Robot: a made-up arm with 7 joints. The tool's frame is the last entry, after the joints. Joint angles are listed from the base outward.
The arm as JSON. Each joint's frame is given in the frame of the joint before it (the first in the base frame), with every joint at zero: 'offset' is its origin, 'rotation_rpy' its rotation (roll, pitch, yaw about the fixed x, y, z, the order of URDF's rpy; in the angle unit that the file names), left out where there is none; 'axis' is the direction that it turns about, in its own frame. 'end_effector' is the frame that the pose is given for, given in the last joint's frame.
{
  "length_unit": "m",
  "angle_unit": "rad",
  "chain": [
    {
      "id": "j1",
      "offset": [
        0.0,
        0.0,
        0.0
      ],
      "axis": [
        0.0,
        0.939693,
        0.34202
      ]
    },
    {
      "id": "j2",
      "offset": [
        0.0,
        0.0,
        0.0
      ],
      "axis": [
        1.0,
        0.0,
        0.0
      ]
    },
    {
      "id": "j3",
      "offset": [
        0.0,
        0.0,
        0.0
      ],
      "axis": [
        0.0,
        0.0,
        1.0
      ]
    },
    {
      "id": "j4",
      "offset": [
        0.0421,
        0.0,
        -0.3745
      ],
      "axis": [
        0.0,
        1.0,
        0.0
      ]
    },
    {
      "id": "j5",
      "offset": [
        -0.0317,
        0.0,
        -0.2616
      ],
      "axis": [
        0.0,
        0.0,
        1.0
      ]
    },
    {
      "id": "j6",
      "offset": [
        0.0,
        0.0,
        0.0
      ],
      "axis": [
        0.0,
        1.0,
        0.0
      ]
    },
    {
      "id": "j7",
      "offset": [
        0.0,
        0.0,
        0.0
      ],
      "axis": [
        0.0,
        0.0,
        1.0
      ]
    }
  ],
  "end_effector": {
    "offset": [
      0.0,
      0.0,
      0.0
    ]
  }
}
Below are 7 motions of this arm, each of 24 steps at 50 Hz.
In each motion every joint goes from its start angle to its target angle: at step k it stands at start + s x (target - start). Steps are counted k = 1, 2, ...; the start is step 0. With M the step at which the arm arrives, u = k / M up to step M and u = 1 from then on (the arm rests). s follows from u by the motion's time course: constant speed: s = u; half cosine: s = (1 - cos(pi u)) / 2; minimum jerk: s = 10 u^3 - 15 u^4 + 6 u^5.
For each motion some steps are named. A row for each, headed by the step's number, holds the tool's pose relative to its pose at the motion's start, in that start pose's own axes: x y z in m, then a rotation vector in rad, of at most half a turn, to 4 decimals.
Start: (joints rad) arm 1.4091 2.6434 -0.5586 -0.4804 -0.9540 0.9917 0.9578
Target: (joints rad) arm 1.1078 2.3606 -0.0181 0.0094 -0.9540 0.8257 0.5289
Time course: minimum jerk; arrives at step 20
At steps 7, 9, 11, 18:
7: -0.0370 -0.0240 0.0099 -0.1091 0.1941 -0.0706
9: -0.0643 -0.0434 0.0247 -0.2108 0.3281 -0.1225
11: -0.0924 -0.0654 0.0486 -0.3412 0.4634 -0.1769
18: -0.1384 -0.1106 0.1262 -0.6865 0.7059 -0.2759

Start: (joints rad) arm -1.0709 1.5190 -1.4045 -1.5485 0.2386 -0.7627 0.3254
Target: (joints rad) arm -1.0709 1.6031 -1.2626 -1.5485 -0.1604 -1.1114 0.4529
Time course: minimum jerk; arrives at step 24
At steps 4, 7, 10, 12, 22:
4: 0.0011 0.0016 0.0012 -0.0092 -0.0081 -0.0098
7: 0.0046 0.0070 0.0052 -0.0409 -0.0336 -0.0415
10: 0.0108 0.0159 0.0119 -0.0985 -0.0714 -0.0921
12: 0.0159 0.0227 0.0172 -0.1478 -0.0969 -0.1300
22: 0.0335 0.0443 0.0350 -0.3276 -0.1514 -0.2375

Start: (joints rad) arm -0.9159 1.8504 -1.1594 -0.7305 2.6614 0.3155 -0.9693
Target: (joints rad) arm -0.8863 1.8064 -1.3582 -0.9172 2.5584 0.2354 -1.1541
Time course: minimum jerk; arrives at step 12
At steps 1, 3, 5, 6, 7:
1: -0.0003 -0.0003 -0.0002 -0.0005 0.0011 -0.0021
3: -0.0062 -0.0058 -0.0043 -0.0101 0.0218 -0.0433
5: -0.0215 -0.0194 -0.0135 -0.0370 0.0714 -0.1442
6: -0.0318 -0.0279 -0.0187 -0.0562 0.1016 -0.2073
7: -0.0425 -0.0363 -0.0233 -0.0771 0.1307 -0.2700

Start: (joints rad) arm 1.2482 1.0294 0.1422 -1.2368 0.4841 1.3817 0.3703
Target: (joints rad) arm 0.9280 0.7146 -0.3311 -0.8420 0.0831 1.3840 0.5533
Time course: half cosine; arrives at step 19
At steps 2, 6, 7, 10, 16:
2: -0.0011 -0.0057 -0.0037 0.0063 0.0075 -0.0024
6: -0.0102 -0.0494 -0.0279 0.0560 0.0546 -0.0284
7: -0.0138 -0.0661 -0.0353 0.0754 0.0680 -0.0415
10: -0.0269 -0.1231 -0.0540 0.1445 0.0962 -0.0969
16: -0.0509 -0.2179 -0.0663 0.2713 0.0810 -0.2175

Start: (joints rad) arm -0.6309 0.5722 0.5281 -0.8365 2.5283 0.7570 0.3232
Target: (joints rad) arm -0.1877 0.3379 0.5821 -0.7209 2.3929 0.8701 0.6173
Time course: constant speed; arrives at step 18
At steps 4, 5, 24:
4: 0.0250 0.0296 0.0626 0.0509 -0.1074 0.0945
5: 0.0300 0.0367 0.0790 0.0620 -0.1349 0.1186
24: 0.0460 0.1157 0.3080 0.1467 -0.5084 0.4447

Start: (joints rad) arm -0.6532 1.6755 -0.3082 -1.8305 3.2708 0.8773 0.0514
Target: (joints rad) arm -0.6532 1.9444 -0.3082 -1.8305 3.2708 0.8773 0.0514
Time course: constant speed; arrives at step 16
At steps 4, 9, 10, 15, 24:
4: -0.0070 -0.0218 0.0056 0.0551 -0.0252 -0.0291
9: -0.0168 -0.0490 0.0108 0.1241 -0.0567 -0.0654
10: -0.0188 -0.0545 0.0115 0.1378 -0.0630 -0.0726
15: -0.0300 -0.0816 0.0140 0.2068 -0.0945 -0.1089
24: -0.0323 -0.0870 0.0142 0.2205 -0.1008 -0.1162

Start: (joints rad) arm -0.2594 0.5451 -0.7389 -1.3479 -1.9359 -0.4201 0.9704
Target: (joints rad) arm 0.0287 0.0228 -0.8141 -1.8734 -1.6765 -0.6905 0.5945
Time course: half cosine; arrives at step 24
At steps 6, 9, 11, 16, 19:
6: 0.0487 0.0056 -0.0196 0.0544 -0.1381 0.0076
9: 0.1015 0.0163 -0.0347 0.1295 -0.2848 0.0144
11: 0.1409 0.0277 -0.0417 0.1989 -0.3930 0.0184
16: 0.2292 0.0664 -0.0426 0.4146 -0.6346 0.0216
19: 0.2639 0.0882 -0.0358 0.5350 -0.7294 0.0191

